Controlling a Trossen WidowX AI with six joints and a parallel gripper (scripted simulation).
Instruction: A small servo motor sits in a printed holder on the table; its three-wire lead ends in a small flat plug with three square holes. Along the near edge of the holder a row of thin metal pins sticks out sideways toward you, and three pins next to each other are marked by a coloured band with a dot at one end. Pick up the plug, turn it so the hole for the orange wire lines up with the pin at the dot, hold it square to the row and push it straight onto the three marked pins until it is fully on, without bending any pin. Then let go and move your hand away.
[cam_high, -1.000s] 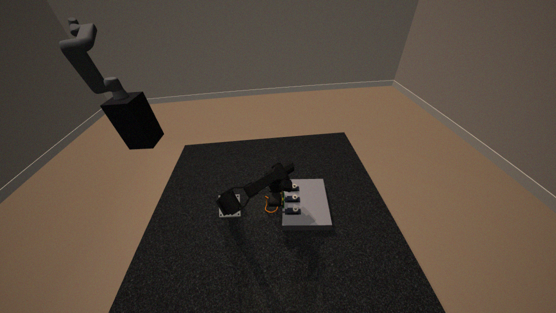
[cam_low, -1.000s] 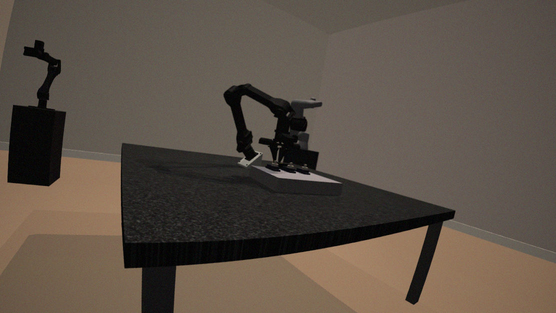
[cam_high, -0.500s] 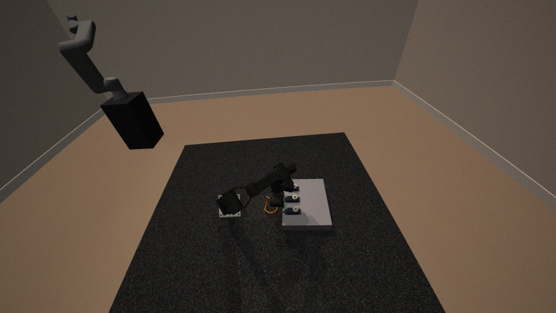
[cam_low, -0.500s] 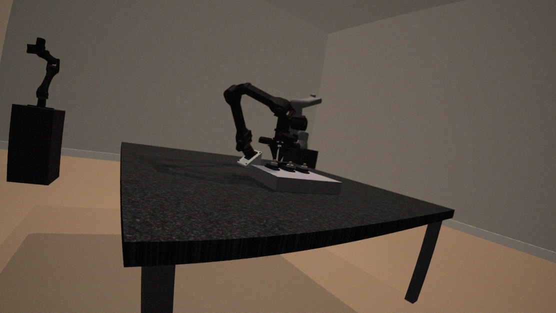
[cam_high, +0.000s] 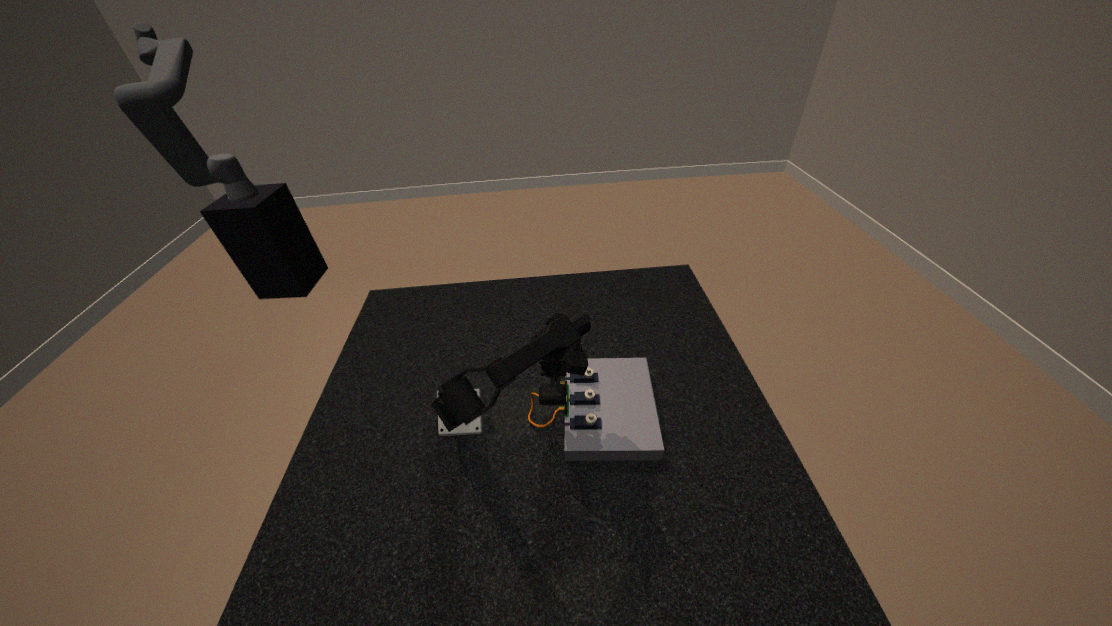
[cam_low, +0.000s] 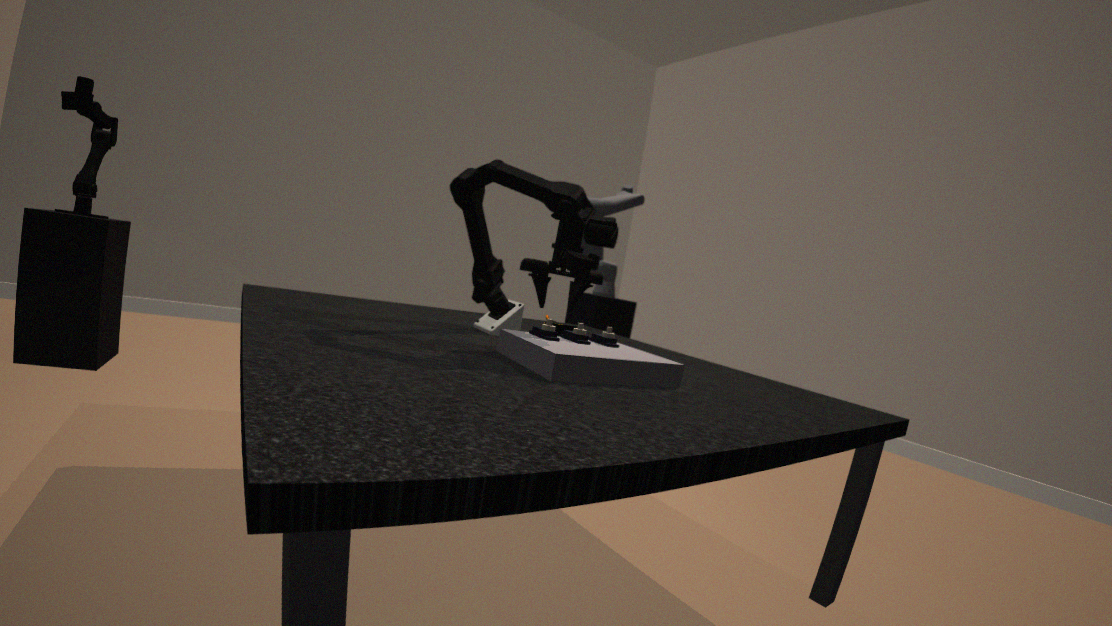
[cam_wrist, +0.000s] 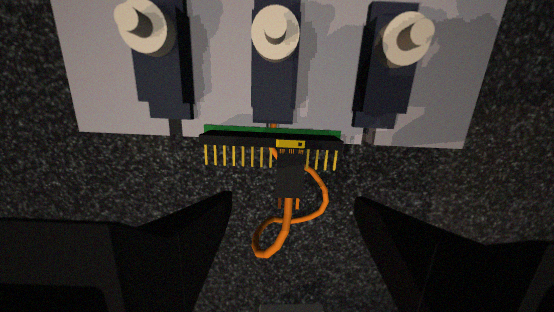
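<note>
My gripper tip is 30 mm short of the yellow band and 30 mm above it. Round my gripper tip: servo (80 mm ahead, 50 mm below, 10 mm to the left); then grey holder (190 mm ahead, 80 mm below, 10 mm to the left).
</note>
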